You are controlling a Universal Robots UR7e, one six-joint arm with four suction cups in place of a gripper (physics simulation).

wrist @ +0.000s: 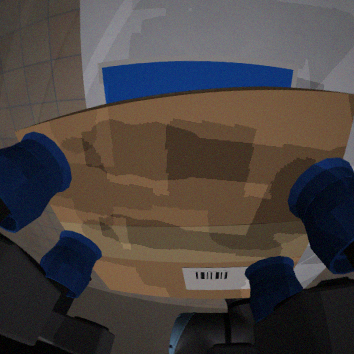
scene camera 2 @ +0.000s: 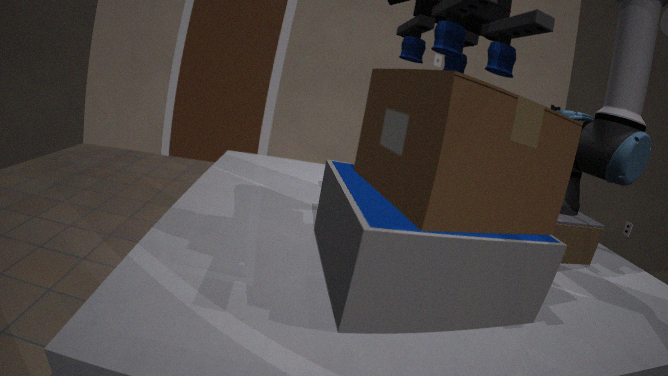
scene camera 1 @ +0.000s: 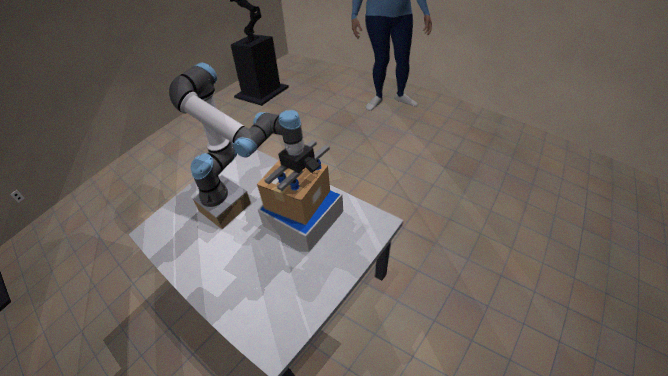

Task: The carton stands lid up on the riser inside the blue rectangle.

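The brown carton [scene camera 1: 285,205] [scene camera 2: 500,165] [wrist: 210,110] stands upright on the grey riser [scene camera 1: 295,240] [scene camera 2: 450,280]. Its taped top face with a barcode label is up in the wrist view. Blue of the rectangle [scene camera 1: 322,207] [scene camera 2: 377,207] [wrist: 195,77] shows along the visible sides of the carton's base. The carton is turned slightly, and one lower corner is close to the blue's edge in scene camera 2. The far base edges are hidden. My gripper [scene camera 1: 300,173] [scene camera 2: 456,50] [wrist: 180,225] is open; its four blue cups hang a little above the carton's top, apart from it.
The riser stands on a white table [scene camera 1: 240,300] [scene camera 2: 175,280]. The arm's base stands on a low brown-sided block [scene camera 1: 234,212] [scene camera 2: 577,245] beside the riser. A black pedestal [scene camera 1: 256,67] with a small arm and a person [scene camera 1: 390,45] are beyond the table.
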